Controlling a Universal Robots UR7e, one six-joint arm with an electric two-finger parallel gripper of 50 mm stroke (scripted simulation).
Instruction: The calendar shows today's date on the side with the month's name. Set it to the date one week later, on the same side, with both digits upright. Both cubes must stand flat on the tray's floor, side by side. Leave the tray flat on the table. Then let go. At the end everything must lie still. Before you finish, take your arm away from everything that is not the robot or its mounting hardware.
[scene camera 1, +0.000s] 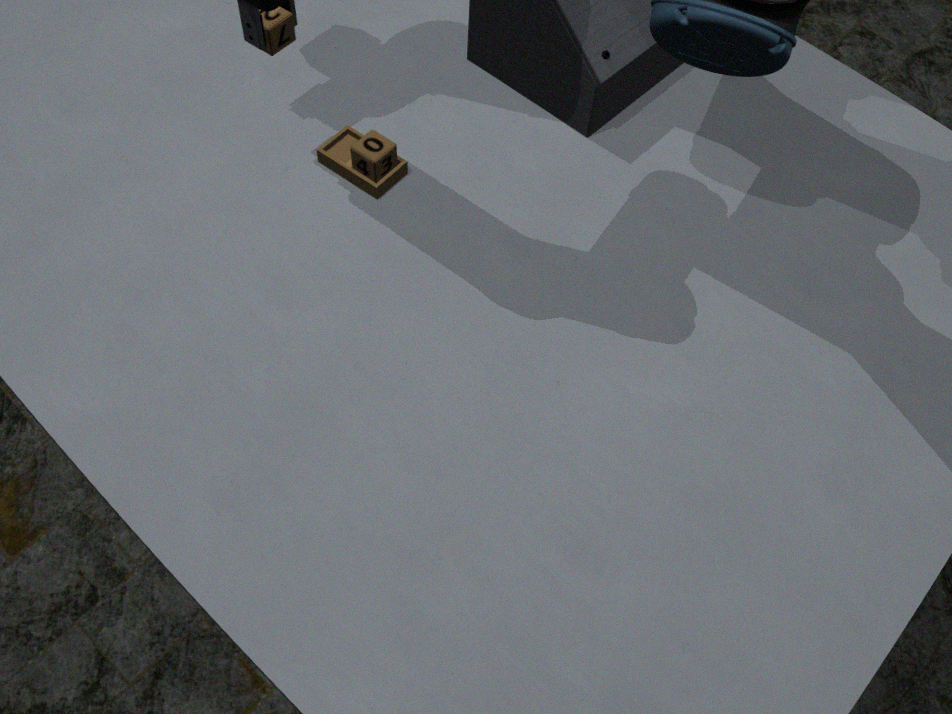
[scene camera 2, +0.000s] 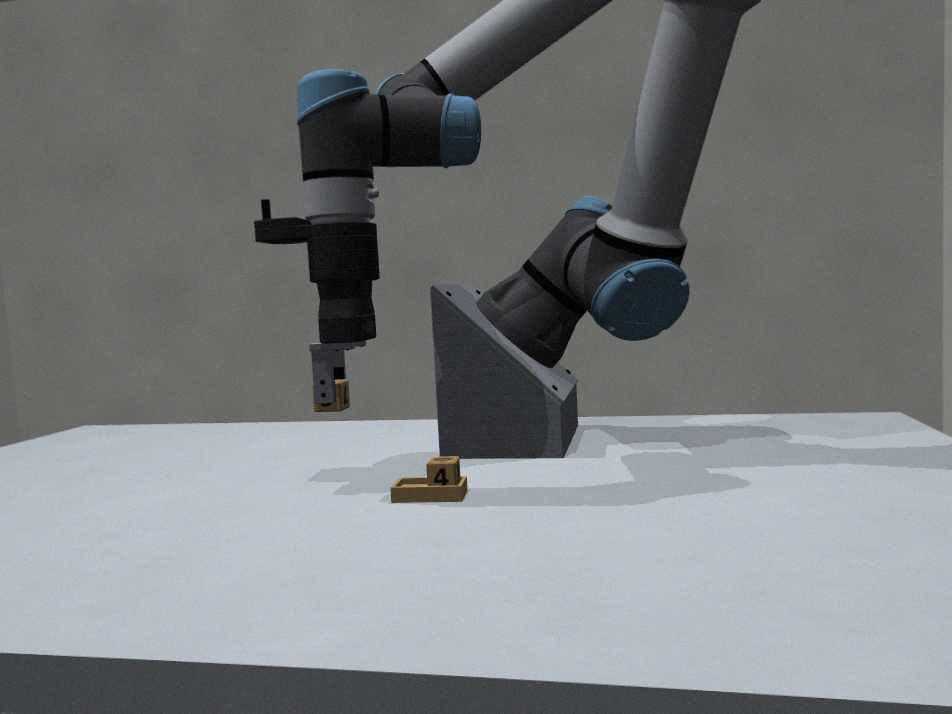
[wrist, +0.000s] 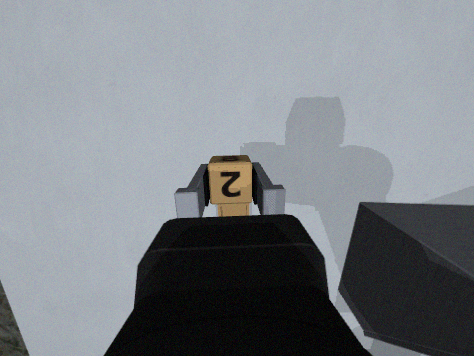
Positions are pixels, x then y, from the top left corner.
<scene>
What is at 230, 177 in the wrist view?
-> A wooden cube.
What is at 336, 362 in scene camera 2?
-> My gripper.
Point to my gripper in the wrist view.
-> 230, 175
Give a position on a wooden cube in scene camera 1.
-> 374, 156
</scene>
